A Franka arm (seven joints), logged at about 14 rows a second.
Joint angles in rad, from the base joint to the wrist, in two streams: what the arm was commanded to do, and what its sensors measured. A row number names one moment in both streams.
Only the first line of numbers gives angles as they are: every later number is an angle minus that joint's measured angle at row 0.
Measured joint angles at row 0: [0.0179, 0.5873, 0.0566, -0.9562, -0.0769, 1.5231, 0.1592]
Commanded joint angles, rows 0 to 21: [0.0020, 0.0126, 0.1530, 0.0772, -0.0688, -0.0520, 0.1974]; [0.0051, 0.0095, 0.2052, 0.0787, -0.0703, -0.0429, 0.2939]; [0.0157, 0.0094, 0.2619, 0.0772, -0.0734, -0.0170, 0.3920]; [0.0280, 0.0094, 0.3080, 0.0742, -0.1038, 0.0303, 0.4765]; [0.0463, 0.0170, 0.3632, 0.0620, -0.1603, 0.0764, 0.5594]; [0.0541, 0.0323, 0.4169, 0.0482, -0.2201, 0.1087, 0.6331]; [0.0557, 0.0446, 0.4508, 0.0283, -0.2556, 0.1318, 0.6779]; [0.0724, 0.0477, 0.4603, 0.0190, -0.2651, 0.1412, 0.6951]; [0.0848, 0.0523, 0.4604, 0.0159, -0.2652, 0.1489, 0.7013]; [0.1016, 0.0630, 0.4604, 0.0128, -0.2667, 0.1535, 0.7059]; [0.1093, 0.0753, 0.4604, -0.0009, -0.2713, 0.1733, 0.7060]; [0.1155, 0.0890, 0.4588, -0.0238, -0.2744, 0.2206, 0.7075]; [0.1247, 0.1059, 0.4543, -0.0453, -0.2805, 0.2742, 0.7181]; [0.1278, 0.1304, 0.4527, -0.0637, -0.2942, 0.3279, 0.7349]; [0.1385, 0.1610, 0.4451, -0.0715, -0.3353, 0.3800, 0.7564]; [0.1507, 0.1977, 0.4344, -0.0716, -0.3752, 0.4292, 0.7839]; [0.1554, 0.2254, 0.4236, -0.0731, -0.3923, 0.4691, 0.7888]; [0.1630, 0.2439, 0.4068, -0.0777, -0.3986, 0.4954, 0.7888]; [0.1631, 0.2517, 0.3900, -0.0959, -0.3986, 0.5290, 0.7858]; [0.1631, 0.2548, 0.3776, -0.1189, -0.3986, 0.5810, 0.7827]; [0.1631, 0.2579, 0.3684, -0.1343, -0.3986, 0.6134, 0.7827]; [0.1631, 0.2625, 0.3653, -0.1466, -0.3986, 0.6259, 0.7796]
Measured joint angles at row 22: [0.1552, 0.2827, 0.3797, -0.1195, -0.3735, 0.5900, 0.7551]
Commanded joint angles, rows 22 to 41: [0.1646, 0.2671, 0.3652, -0.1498, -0.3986, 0.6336, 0.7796]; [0.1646, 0.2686, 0.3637, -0.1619, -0.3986, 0.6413, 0.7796]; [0.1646, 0.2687, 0.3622, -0.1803, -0.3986, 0.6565, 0.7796]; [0.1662, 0.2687, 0.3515, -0.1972, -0.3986, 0.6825, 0.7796]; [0.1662, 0.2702, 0.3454, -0.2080, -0.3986, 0.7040, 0.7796]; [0.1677, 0.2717, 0.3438, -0.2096, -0.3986, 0.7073, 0.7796]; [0.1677, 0.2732, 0.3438, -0.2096, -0.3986, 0.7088, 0.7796]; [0.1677, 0.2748, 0.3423, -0.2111, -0.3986, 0.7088, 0.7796]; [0.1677, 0.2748, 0.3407, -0.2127, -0.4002, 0.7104, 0.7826]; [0.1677, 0.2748, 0.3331, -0.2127, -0.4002, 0.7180, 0.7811]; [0.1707, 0.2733, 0.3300, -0.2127, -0.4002, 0.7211, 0.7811]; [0.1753, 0.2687, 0.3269, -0.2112, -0.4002, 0.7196, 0.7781]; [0.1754, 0.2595, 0.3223, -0.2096, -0.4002, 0.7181, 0.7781]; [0.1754, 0.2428, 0.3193, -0.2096, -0.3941, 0.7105, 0.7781]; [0.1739, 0.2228, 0.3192, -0.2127, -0.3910, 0.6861, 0.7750]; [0.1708, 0.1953, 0.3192, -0.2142, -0.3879, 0.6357, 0.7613]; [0.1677, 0.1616, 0.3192, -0.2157, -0.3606, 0.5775, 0.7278]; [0.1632, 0.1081, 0.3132, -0.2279, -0.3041, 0.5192, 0.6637]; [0.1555, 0.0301, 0.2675, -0.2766, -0.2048, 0.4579, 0.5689]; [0.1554, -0.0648, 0.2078, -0.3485, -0.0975, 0.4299, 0.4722]
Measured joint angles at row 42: [0.1608, 0.1289, 0.3023, -0.2024, -0.2562, 0.4982, 0.6266]
